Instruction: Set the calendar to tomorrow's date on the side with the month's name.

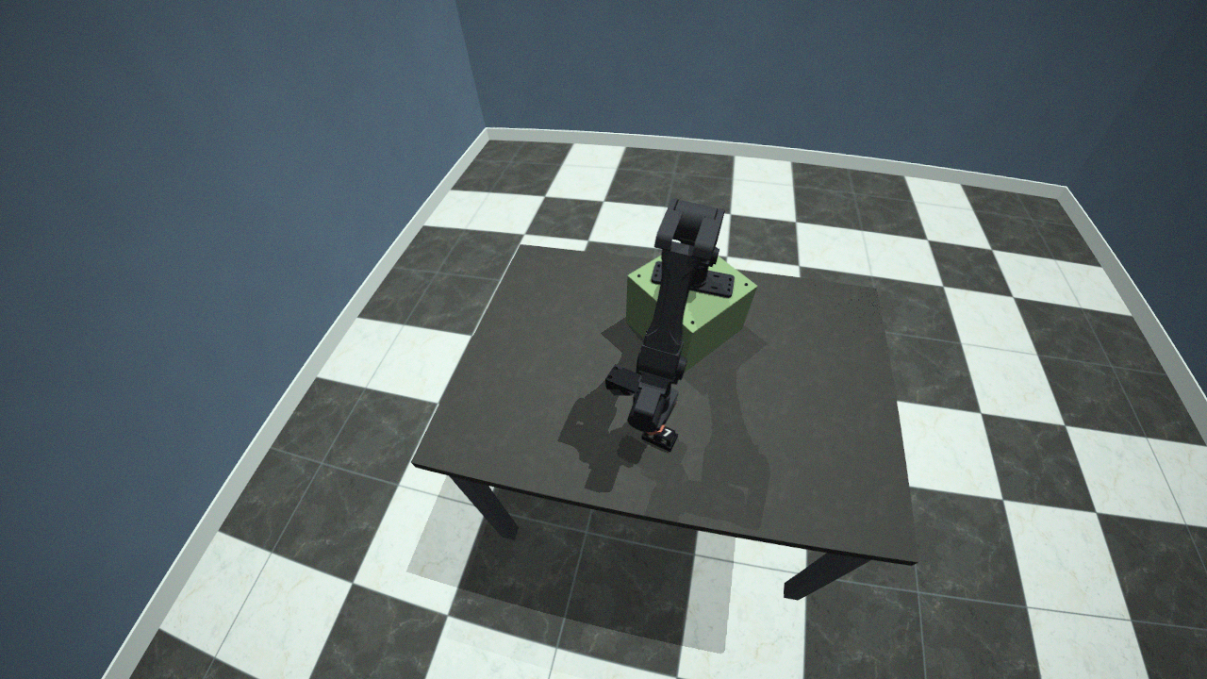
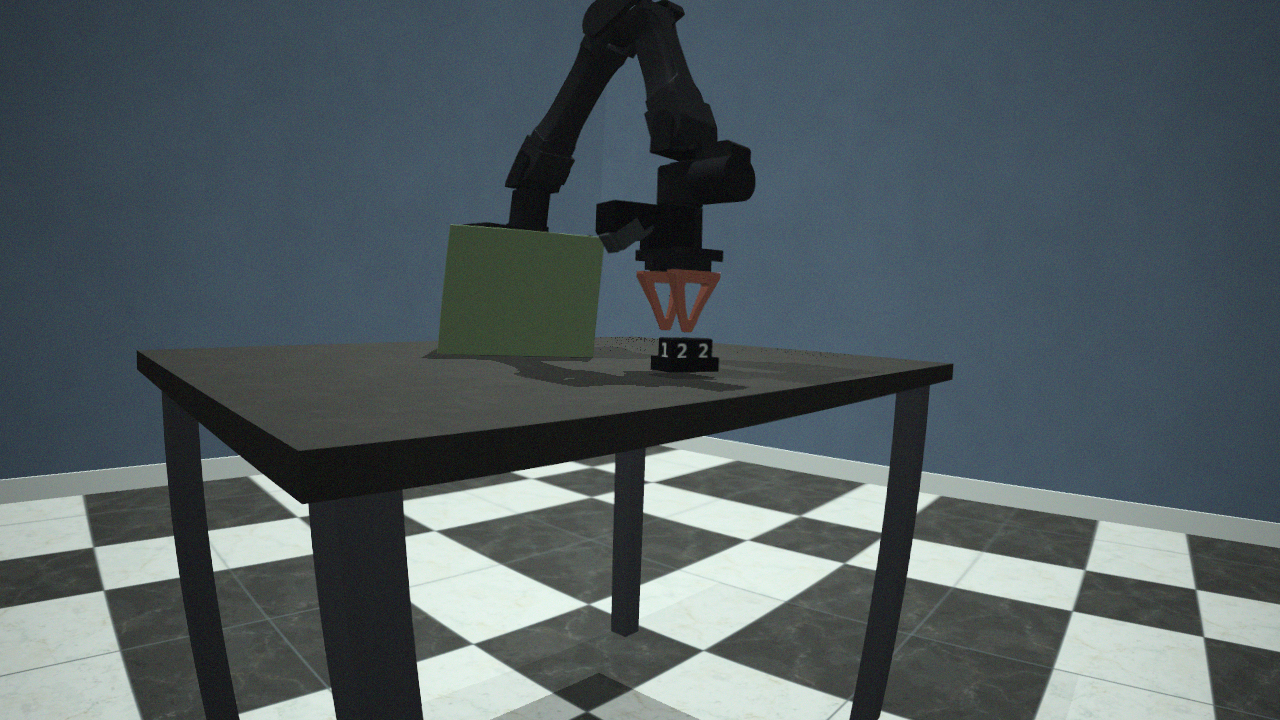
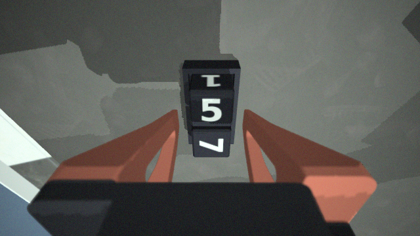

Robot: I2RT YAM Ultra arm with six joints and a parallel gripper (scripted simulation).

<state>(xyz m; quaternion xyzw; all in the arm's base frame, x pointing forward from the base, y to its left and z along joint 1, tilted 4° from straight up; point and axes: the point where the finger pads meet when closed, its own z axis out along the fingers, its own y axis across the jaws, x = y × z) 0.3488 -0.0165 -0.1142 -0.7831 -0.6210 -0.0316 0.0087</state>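
Right now my hand is 30 mm above the calendar cube. Round my hand: black tray: 50 mm below, 20 mm to the left.
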